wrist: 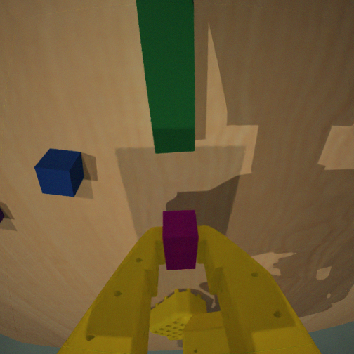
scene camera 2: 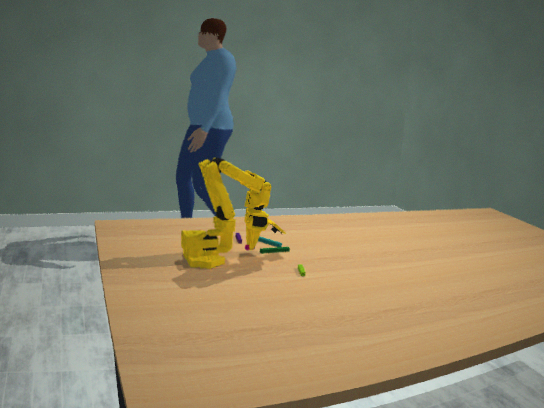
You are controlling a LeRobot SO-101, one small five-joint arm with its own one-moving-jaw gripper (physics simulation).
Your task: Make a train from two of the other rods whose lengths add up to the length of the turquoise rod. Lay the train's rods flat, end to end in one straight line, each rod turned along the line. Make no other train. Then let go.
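Seen in the pictures: hand at its tool point: (scene camera 2: 249,246); arm's base at its link origin: (scene camera 2: 210,259).
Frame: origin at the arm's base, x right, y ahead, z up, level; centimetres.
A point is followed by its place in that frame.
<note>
My gripper (scene camera 2: 251,246) (wrist: 180,245) is shut on a short magenta rod (scene camera 2: 247,247) {y 10.1, x -2.3, z 1.8 cm} (wrist: 180,240), its jaws pressing on both sides; it seems a little above the table. A long dark green rod (scene camera 2: 275,250) {y 17.8, x -2.5, z 0.6 cm} (wrist: 172,75) lies flat beyond the jaw tips in the wrist view, its near end facing the magenta rod across a gap and roughly in line with it. The turquoise rod (scene camera 2: 270,242) {y 18.8, x -8.4, z 0.6 cm} lies behind the green rod in the scene view. A purple rod (scene camera 2: 238,238) {y 11.0, x -12.3, z 0.7 cm} lies behind the gripper. A light green rod (scene camera 2: 301,270) {y 18.4, x 12.0, z 0.9 cm} lies nearer the camera.
A small blue block (wrist: 59,172) lies left of the gap in the wrist view; I cannot make it out in the scene view. The arm's base (scene camera 2: 202,250) {y -2.6, x 1.4, z 3.0 cm} stands left of the rods on the wooden table (scene camera 2: 325,320) {y 13.2, x 34.8, z 0.0 cm}. A person (scene camera 2: 212,90) stands behind the table.
</note>
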